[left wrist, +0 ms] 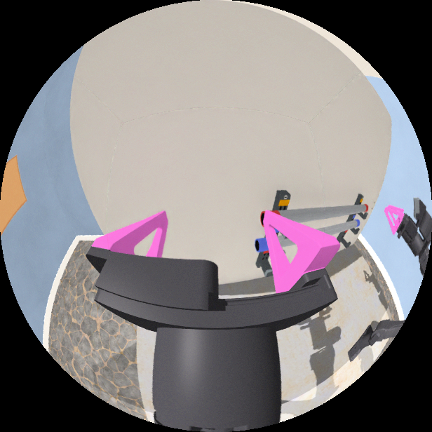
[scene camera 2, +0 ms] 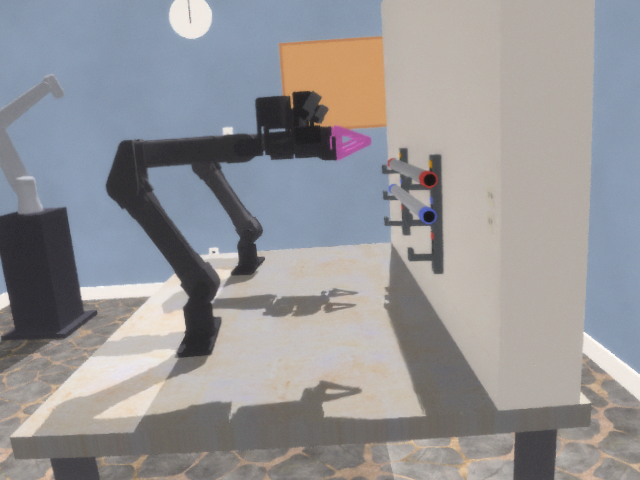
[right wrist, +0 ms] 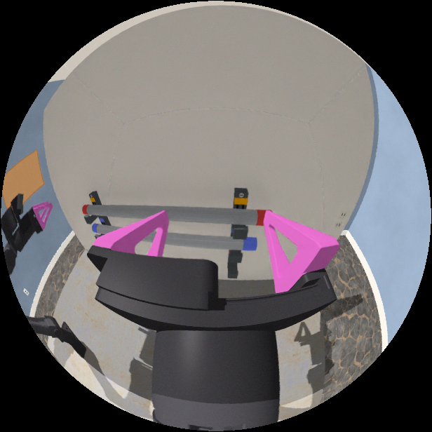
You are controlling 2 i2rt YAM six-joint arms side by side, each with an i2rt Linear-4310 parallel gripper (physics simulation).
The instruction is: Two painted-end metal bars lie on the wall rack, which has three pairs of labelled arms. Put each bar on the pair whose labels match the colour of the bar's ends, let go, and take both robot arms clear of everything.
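Pixels of known places: right gripper, fingertip midpoint: (scene camera 2: 367, 140); left arm's base, link origin: (scene camera 2: 248, 266); right arm's base, link origin: (scene camera 2: 201, 337).
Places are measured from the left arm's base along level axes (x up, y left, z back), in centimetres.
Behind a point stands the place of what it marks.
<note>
The red-ended bar (scene camera 2: 410, 170) {x 33.0, y -46.5, z -52.1 cm} (left wrist: 320, 212) (right wrist: 200, 215) lies level on the rack's top arms, below the yellow labels. The blue-ended bar (scene camera 2: 409, 200) {x 25.7, y -42.4, z -51.9 cm} (left wrist: 342, 225) (right wrist: 200, 242) lies on the middle arms, below the blue labels. The dark rack (scene camera 2: 437, 250) {x 16.8, y -55.6, z -56.7 cm} (left wrist: 283, 194) (right wrist: 241, 192) has red labels at its bottom arms. My left gripper (left wrist: 215, 215) is open and empty, off the wall near the rack's left end; the right arm hides it in the scene view. My right gripper (scene camera 2: 370, 140) {x 40.2, y -52.3, z -43.1 cm} (right wrist: 215, 215) is open and empty, in front of the rack's right side, apart from the bars.
The pale wall block (scene camera 2: 444, 77) {x 51.3, y -59.5, z -58.5 cm} carries the rack and stands on the table (scene camera 2: 310, 351) {x 0.0, y -67.8, z -30.3 cm}. Both arms' bases stand on the table opposite the wall. A grey robot arm on a dark pedestal (scene camera 2: 41, 273) stands beyond the table. An orange board (scene camera 2: 336, 77) hangs behind.
</note>
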